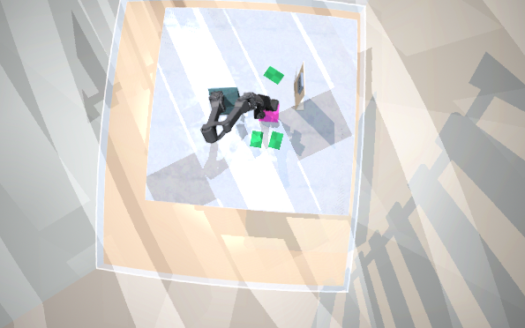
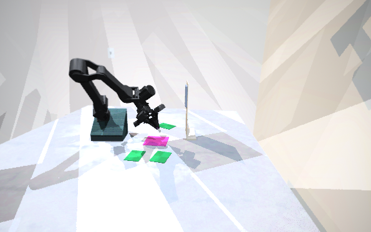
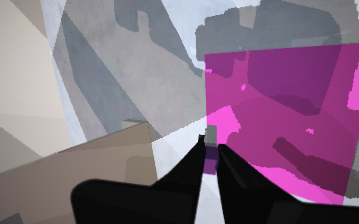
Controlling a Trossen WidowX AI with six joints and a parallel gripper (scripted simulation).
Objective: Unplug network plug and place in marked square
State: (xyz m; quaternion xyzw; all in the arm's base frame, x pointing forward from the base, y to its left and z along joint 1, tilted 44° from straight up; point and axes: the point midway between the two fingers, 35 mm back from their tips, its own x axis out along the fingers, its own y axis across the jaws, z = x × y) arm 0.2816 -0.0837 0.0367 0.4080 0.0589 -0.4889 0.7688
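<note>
Right now the magenta square is 70 mm below my gripper tip and 10 mm behind it. The rest, counted from my gripper tip: upright panel (160 mm ahead, 90 mm to the left, 70 mm above).
</note>
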